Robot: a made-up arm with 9 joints.
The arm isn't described. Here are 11 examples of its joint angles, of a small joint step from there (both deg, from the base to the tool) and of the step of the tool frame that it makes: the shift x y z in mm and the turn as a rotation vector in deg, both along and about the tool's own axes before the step.
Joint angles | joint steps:
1: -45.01 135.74 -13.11 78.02 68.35 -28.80 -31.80 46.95 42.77 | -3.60 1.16 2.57 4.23 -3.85 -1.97 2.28 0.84 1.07
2: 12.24 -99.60 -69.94 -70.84 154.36 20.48 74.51 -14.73 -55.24 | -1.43 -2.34 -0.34 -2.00 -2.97 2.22 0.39 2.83 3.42
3: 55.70 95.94 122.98 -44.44 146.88 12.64 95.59 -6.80 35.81 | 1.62 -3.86 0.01 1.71 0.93 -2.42 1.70 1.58 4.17
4: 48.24 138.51 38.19 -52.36 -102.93 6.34 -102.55 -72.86 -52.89 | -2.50 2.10 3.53 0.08 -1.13 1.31 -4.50 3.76 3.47
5: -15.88 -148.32 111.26 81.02 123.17 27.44 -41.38 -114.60 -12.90 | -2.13 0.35 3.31 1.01 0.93 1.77 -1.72 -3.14 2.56
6: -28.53 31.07 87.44 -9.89 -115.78 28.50 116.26 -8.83 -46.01 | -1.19 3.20 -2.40 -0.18 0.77 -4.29 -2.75 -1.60 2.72
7: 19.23 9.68 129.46 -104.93 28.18 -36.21 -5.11 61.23 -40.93 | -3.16 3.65 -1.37 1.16 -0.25 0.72 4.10 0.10 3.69
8: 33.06 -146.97 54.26 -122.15 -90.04 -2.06 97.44 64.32 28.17 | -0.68 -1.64 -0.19 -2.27 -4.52 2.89 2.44 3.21 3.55
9: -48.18 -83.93 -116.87 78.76 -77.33 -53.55 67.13 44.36 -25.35 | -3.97 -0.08 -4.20 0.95 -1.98 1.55 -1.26 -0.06 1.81
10: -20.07 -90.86 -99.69 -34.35 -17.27 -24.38 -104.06 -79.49 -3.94 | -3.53 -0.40 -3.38 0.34 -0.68 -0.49 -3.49 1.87 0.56
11: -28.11 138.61 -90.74 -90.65 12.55 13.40 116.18 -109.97 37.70 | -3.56 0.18 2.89 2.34 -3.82 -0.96 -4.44 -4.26 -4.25
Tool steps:
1: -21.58 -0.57 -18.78 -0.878 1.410 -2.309
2: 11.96 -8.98 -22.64 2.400 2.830 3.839
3: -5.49 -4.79 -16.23 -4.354 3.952 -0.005
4: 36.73 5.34 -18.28 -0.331 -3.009 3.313
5: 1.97 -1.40 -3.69 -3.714 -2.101 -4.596
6: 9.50 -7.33 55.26 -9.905 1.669 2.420
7: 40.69 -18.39 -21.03 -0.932 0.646 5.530
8: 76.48 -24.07 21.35 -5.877 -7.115 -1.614
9: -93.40 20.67 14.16 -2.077 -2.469 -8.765
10: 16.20 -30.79 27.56 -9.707 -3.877 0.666
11: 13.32 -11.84 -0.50 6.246 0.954 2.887
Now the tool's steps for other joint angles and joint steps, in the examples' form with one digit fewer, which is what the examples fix.
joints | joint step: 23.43 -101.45 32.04 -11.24 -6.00 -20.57 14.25 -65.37 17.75 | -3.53 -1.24 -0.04 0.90 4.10 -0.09 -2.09 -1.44 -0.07
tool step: -30.0 -21.7 4.5 -5.92 3.85 -3.26
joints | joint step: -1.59 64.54 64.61 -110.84 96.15 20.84 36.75 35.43 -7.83 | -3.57 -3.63 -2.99 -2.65 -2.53 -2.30 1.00 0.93 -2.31
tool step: 7.9 39.1 -38.8 4.30 -6.00 -2.19
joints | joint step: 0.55 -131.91 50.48 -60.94 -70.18 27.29 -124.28 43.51 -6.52 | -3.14 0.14 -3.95 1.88 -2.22 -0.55 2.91 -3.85 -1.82
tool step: -34.1 1.7 2.3 1.48 0.20 -0.37
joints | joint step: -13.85 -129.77 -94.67 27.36 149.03 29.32 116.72 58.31 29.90 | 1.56 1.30 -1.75 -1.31 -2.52 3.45 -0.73 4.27 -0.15
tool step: 25.7 26.8 -3.7 2.66 -5.76 -1.73
